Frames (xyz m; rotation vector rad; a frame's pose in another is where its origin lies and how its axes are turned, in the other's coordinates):
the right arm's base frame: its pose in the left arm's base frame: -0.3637 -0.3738 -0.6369 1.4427 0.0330 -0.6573
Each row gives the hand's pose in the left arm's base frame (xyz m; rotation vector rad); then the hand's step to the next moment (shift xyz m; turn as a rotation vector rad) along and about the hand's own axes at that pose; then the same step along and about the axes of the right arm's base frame.
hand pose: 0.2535 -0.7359 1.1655 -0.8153 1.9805 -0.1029
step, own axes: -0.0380 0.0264 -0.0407 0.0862 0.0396 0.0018
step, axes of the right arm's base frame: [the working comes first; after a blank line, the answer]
step, axes of the left arm's base frame: -0.0338 0.0323 0.0401 -0.0459 -0.0191 -0.0808

-0.0569 0.0210 -0.0110 0.0022 -0.0924 0.0213
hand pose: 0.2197 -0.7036 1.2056 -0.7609 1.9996 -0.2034
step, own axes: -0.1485 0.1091 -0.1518 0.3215 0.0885 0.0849
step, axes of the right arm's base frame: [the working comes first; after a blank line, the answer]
step, axes of the left arm's base frame: -0.1207 0.1495 0.1417 -0.0809 -0.1056 -0.3173

-0.2159 0.0731 -0.0711 0.1030 -0.3195 0.0756
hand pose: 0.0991 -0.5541 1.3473 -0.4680 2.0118 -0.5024
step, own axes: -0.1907 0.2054 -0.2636 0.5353 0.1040 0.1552
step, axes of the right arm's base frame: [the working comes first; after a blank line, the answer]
step, axes of the left arm's base frame: -0.1707 0.3124 0.1461 -0.1175 -0.2144 -0.5116

-0.3233 0.0530 -0.2018 0.1943 -0.5087 0.1578
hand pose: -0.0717 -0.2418 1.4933 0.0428 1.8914 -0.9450
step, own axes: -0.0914 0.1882 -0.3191 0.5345 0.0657 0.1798
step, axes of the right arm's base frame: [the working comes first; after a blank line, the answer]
step, axes of the left arm's base frame: -0.1154 0.3626 0.0288 -0.1142 -0.2561 -0.4937

-0.2502 -0.0294 -0.2866 0.2062 -0.4906 0.1978
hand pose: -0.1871 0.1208 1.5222 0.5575 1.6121 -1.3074
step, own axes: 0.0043 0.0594 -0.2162 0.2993 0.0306 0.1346
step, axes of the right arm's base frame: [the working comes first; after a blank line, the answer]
step, axes of the left arm's base frame: -0.0368 0.2179 -0.0383 -0.0560 -0.1767 -0.2725

-0.1010 -0.0536 -0.1929 0.1336 -0.2673 0.1391
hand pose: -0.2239 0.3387 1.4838 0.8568 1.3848 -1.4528
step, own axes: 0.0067 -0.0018 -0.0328 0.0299 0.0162 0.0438
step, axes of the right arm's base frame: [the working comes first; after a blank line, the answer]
step, axes of the left arm's base frame: -0.0075 0.0312 -0.0097 0.0100 -0.0468 -0.0280

-0.0146 -0.0124 -0.0275 0.0381 -0.0202 0.0349
